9 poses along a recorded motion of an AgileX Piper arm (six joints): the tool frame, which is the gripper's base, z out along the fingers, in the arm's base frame.
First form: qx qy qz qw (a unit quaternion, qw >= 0); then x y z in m.
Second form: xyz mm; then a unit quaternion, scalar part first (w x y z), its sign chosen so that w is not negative. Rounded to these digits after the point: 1 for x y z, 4 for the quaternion.
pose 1, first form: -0.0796 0.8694 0.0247 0.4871 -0.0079 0.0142 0.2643
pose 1, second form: -7.9 14.2 264.3 0.4871 -0.0796 0.8694 0.0247
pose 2, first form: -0.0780 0.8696 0.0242 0.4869 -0.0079 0.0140 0.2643
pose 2, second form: -7.9 14.0 264.3 0.4869 -0.0780 0.8696 0.0242
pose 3, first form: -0.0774 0.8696 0.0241 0.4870 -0.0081 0.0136 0.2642
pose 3, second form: -8.1 13.6 264.2 0.4870 -0.0774 0.8696 0.0241
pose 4, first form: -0.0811 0.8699 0.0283 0.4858 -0.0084 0.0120 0.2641
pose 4, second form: -8.4 12.0 264.1 0.4858 -0.0811 0.8699 0.0283
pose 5, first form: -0.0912 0.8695 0.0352 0.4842 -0.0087 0.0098 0.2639
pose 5, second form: -8.7 9.8 263.9 0.4842 -0.0912 0.8695 0.0352
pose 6, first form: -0.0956 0.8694 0.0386 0.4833 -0.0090 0.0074 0.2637
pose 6, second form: -9.0 7.4 263.7 0.4833 -0.0956 0.8694 0.0386
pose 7, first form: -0.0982 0.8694 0.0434 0.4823 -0.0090 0.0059 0.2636
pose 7, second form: -9.0 5.9 263.6 0.4823 -0.0982 0.8694 0.0434
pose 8, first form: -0.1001 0.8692 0.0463 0.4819 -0.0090 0.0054 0.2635
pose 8, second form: -9.0 5.4 263.5 0.4819 -0.1001 0.8692 0.0463
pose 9, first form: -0.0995 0.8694 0.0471 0.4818 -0.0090 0.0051 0.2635
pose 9, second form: -9.0 5.1 263.5 0.4818 -0.0995 0.8694 0.0471
